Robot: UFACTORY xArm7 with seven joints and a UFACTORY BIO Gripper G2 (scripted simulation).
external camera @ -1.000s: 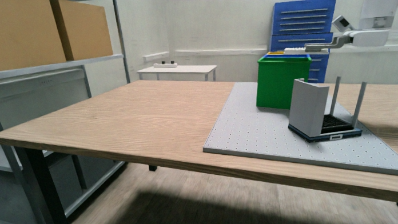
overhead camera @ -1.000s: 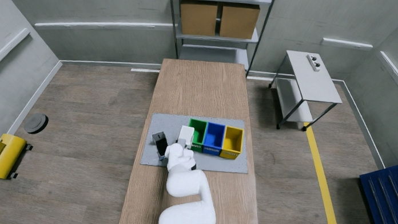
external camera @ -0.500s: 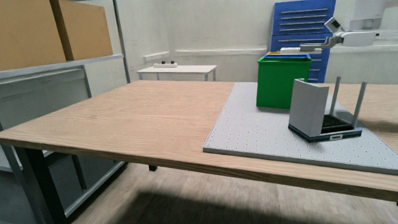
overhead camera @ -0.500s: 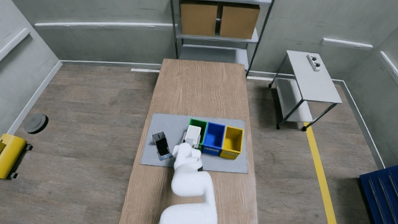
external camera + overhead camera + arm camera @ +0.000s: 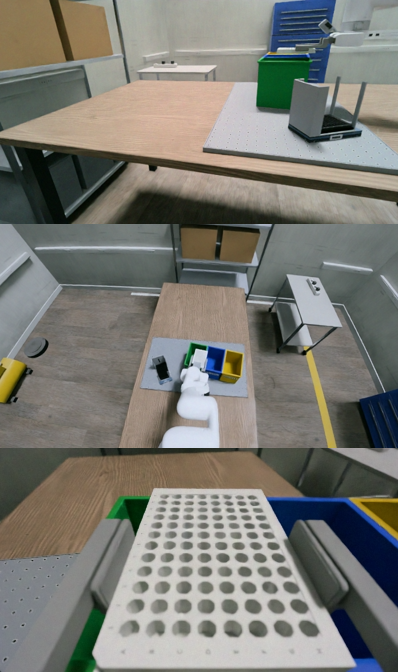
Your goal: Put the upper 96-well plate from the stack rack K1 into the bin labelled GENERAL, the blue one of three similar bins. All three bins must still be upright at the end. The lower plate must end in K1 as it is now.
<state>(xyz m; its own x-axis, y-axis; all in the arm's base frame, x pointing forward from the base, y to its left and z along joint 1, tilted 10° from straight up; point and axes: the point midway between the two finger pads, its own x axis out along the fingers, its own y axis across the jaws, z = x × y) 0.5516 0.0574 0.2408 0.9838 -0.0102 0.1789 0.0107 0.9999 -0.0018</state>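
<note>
My gripper is now 50 mm short of the blue general bin, 100 mm to the left of it and 130 mm above it. From my hand the other things lie so: green bin 50 mm ahead, 30 mm to the left, 130 mm below; yellow bin 50 mm ahead, 230 mm to the right, 130 mm below; white 96-well plate 20 mm ahead, 10 mm below.
</note>
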